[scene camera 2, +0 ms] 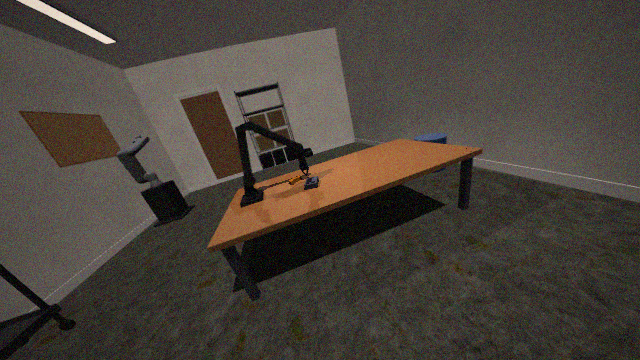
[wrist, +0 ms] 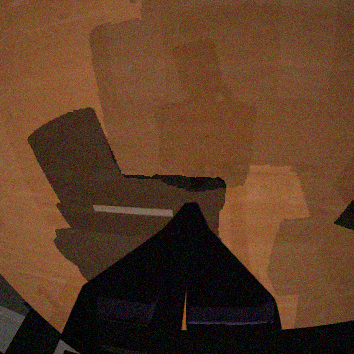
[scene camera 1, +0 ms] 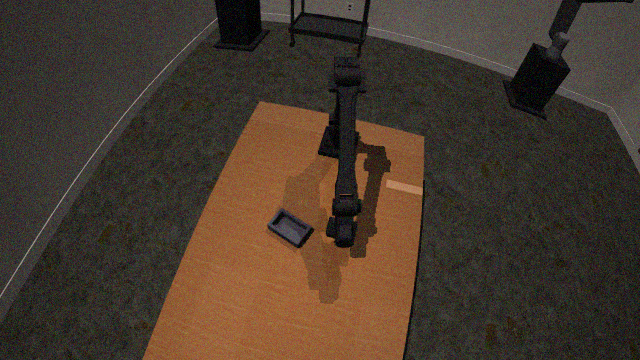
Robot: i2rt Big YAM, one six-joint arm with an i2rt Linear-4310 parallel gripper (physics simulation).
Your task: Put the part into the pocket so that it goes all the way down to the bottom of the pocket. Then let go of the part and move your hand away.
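Frame: origin at the arm's base, x left, y back, z up, level; centimetres.
Where they show: gripper, fingertip midpoint: (scene camera 2: pixel 306 175) (wrist: pixel 191 210); arm's base, origin of the base link: (scene camera 2: pixel 252 196).
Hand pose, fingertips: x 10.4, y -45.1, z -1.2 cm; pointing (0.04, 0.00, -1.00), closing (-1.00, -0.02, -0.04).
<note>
Each offset is from my fingertips to the top centre of the thing. "*": to the spot under its first point. Level surfaces: height alone.
The dark grey block with the pocket @(dy -0.7, dx -19.1, dz +2.0 cm) (scene camera 1: pixel 283 237) (scene camera 2: pixel 311 185) lies on the table, left of the arm's wrist in scene camera 1. Its pocket floor shows with no orange part on it. The orange part @(dy +9.9, dx -1.7, dz +1.3 cm) (scene camera 2: pixel 295 180) lies on the table beside the block in scene camera 2; the arm hides it in scene camera 1. My gripper (scene camera 2: pixel 306 173) (wrist: pixel 191 210) is shut, with nothing between its fingers. It points down near the part and the block. In the wrist view a thin orange sliver @(* dy +11.2, dx +0.4, dz +1.3 cm) (wrist: pixel 184 317) shows through the narrow gap behind the fingertips; the rest is hidden.
The arm's base (scene camera 1: pixel 328 142) (scene camera 2: pixel 251 197) stands on the wooden table @(dz -1.6 cm) (scene camera 1: pixel 225 280) (scene camera 2: pixel 390 165). A pale strip (scene camera 1: pixel 404 187) lies near the table's right edge in scene camera 1. A dark corner @(* dy +1.5, dx -10.7, dz -1.7 cm) (wrist: pixel 346 216) shows at the wrist view's right edge. Arm shadows cross the table.
</note>
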